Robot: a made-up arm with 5 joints.
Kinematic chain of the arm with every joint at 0, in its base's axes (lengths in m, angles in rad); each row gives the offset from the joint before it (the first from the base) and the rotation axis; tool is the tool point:
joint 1: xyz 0 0 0.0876 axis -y
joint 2: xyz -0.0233 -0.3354 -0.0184 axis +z
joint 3: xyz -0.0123 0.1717 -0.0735 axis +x
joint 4: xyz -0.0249 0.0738 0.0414 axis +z
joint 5: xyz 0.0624 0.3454 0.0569 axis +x
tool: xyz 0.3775 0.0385 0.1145
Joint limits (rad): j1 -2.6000..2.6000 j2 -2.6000..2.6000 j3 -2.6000..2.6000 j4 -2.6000..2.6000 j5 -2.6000..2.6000
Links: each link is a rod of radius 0.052 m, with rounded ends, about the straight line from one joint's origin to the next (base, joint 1, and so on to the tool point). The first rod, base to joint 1, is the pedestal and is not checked.
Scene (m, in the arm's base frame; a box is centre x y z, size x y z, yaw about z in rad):
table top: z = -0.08
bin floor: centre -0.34 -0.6 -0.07 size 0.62 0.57 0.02 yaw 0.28
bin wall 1: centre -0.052 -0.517 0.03 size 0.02 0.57 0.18 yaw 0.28
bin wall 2: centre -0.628 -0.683 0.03 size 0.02 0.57 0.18 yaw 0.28
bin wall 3: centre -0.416 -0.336 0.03 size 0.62 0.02 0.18 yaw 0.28
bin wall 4: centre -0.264 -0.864 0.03 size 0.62 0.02 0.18 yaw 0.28
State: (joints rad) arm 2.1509 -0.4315 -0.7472 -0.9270 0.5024
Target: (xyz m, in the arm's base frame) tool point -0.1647 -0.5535 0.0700
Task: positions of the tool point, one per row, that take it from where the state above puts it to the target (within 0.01 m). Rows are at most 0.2 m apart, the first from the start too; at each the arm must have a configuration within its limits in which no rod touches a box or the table.
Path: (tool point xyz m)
1: -0.3777 -0.4000 0.3029
2: -0.2952 -0.4899 0.1702
3: -0.1647 -0.5535 0.0700

